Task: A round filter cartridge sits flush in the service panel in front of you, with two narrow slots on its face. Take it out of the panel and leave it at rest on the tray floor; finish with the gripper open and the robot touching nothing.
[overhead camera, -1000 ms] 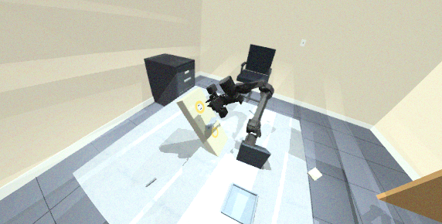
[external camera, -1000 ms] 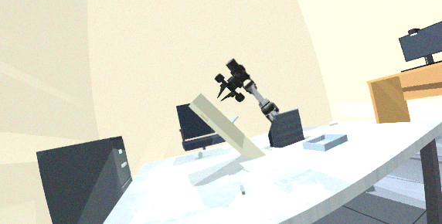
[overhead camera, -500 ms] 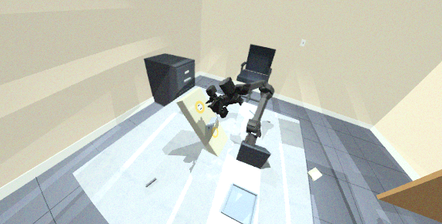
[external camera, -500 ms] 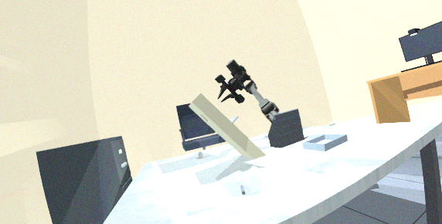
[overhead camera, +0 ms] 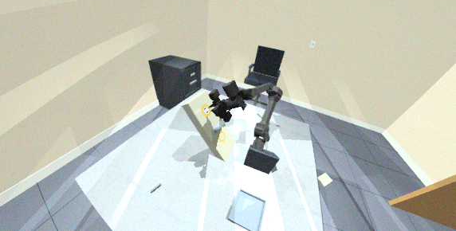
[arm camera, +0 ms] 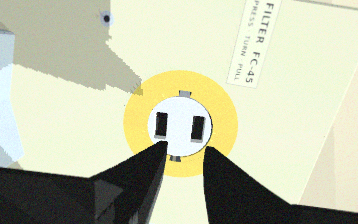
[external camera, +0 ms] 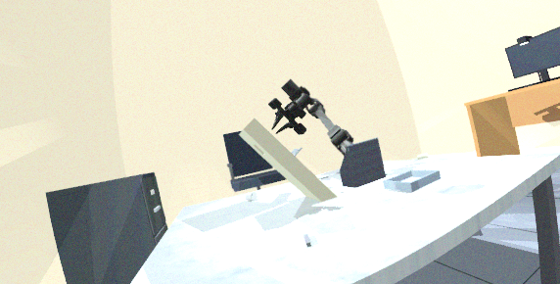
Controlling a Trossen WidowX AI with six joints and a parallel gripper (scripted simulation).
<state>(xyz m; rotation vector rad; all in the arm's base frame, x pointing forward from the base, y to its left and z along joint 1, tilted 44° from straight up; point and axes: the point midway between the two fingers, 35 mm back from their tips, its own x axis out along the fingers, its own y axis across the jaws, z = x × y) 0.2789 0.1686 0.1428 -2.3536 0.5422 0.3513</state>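
The round filter cartridge lies 40 mm ahead of my gripper tip and 30 mm below it. From my gripper tip the other things lie so: white card 820 mm behind, 300 mm below, 130 mm to the right; grey tray 410 mm behind, 300 mm below, 250 mm to the left; small grey stick 420 mm to the left, 300 mm below, 50 mm ahead.
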